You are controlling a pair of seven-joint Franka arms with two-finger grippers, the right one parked.
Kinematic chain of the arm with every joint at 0, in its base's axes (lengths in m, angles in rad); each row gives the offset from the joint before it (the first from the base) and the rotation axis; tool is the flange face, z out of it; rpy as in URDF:
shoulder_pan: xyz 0 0 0.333 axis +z
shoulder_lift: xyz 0 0 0 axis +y
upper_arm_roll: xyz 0 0 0.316 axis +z
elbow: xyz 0.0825 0 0 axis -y
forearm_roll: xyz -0.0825 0 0.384 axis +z
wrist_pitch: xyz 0 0 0 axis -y
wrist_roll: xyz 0.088 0 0 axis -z
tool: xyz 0 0 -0.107 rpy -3.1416 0 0
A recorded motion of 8 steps. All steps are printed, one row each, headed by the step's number.
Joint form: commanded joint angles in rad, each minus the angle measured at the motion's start. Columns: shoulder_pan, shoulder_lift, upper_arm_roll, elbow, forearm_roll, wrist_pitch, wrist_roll.
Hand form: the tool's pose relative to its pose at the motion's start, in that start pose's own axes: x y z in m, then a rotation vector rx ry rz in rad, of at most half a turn. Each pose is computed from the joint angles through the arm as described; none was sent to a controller.
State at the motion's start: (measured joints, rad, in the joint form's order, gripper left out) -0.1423 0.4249 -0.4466 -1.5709 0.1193 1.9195 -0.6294
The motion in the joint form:
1: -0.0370 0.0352 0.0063 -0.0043 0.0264 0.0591 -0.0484
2: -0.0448 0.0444 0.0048 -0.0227 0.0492 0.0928 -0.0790
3: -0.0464 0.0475 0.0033 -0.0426 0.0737 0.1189 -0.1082
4: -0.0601 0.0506 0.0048 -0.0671 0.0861 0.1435 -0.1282
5: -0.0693 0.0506 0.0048 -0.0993 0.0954 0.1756 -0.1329
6: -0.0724 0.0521 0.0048 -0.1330 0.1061 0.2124 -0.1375
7: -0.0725 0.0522 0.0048 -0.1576 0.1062 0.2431 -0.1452
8: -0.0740 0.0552 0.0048 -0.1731 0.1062 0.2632 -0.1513
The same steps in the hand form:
1: -0.0019 0.0198 0.0206 -0.0029 0.0232 -0.0087
2: -0.0042 0.0250 0.0322 0.0040 0.0382 -0.0186
3: -0.0058 0.0261 0.0411 0.0150 0.0533 -0.0311
4: -0.0128 0.0325 0.0529 0.0228 0.0565 -0.0290
5: -0.0202 0.0371 0.0654 0.0264 0.0600 -0.0141
6: -0.0255 0.0382 0.0786 0.0283 0.0649 -0.0038
7: -0.0288 0.0383 0.0872 0.0215 0.0676 -0.0065
8: -0.0314 0.0391 0.0943 0.0173 0.0669 -0.0082

